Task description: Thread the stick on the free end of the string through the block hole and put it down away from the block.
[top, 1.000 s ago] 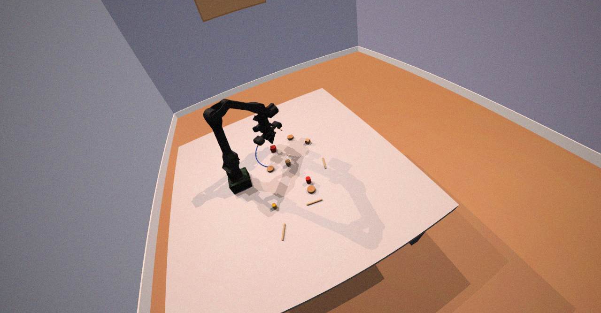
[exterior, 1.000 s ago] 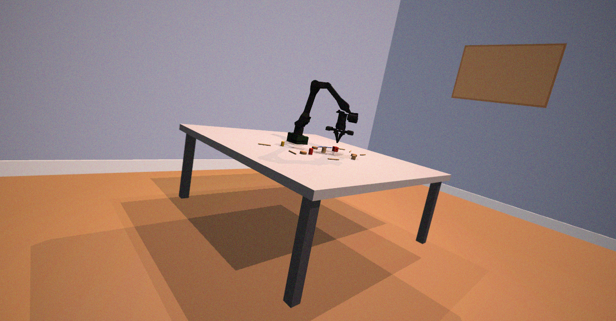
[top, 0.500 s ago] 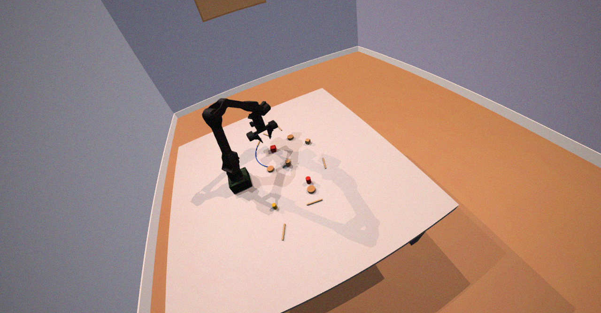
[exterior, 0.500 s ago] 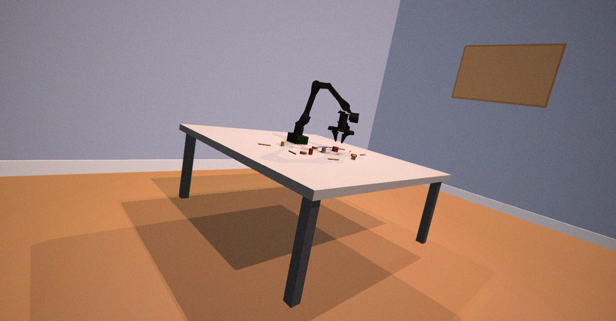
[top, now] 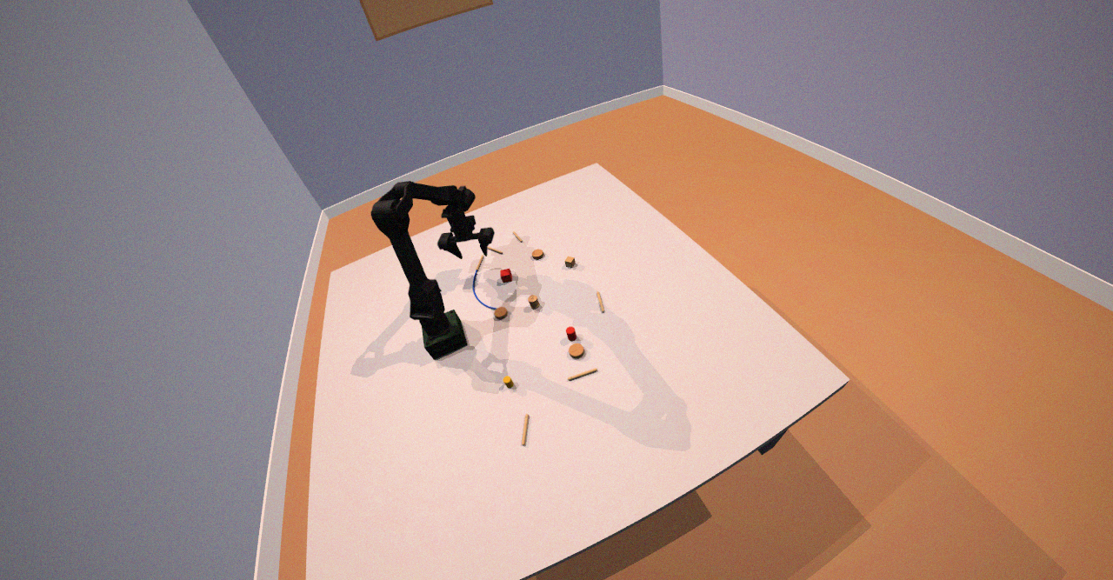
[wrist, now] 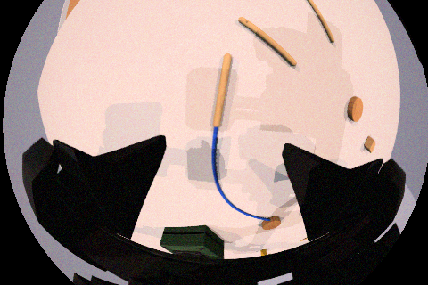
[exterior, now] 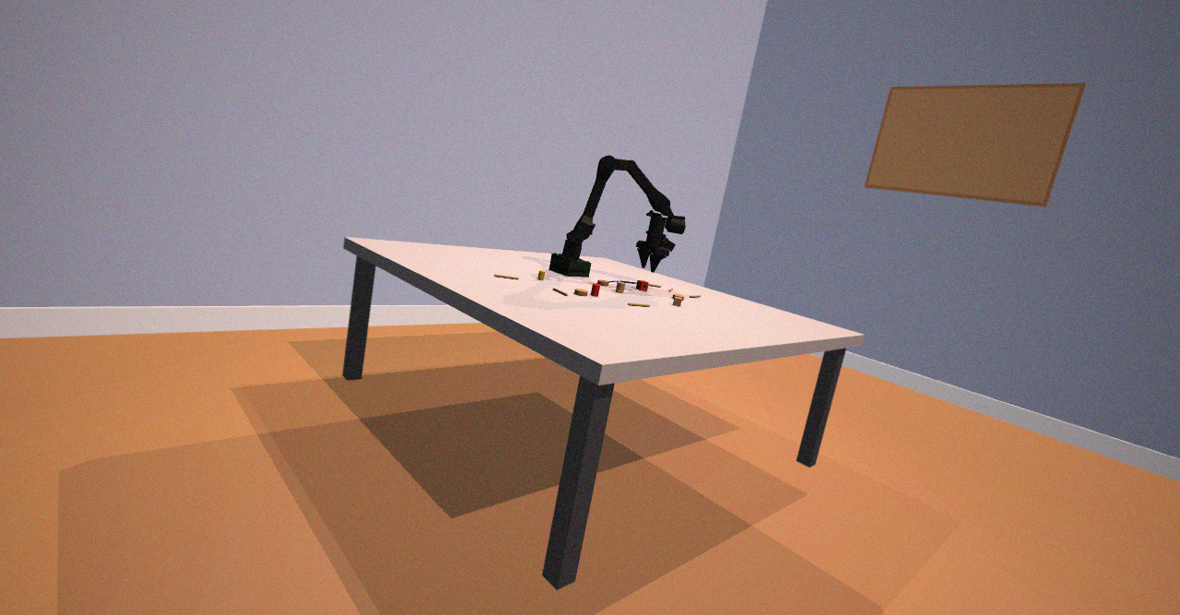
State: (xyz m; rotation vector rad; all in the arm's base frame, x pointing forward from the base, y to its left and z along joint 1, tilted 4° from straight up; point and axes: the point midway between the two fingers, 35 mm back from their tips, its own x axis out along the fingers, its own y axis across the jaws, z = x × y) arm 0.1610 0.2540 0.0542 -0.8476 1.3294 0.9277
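The thin wooden stick is 20 mm to the left of my gripper tip and 60 mm below it. The rest, counted from my gripper tip: round wooden button 20 mm ahead, 240 mm to the right, 50 mm below; wooden cylinder 130 mm ahead, 260 mm to the right, 40 mm below; red block 80 mm ahead, 100 mm to the right, 40 mm below.
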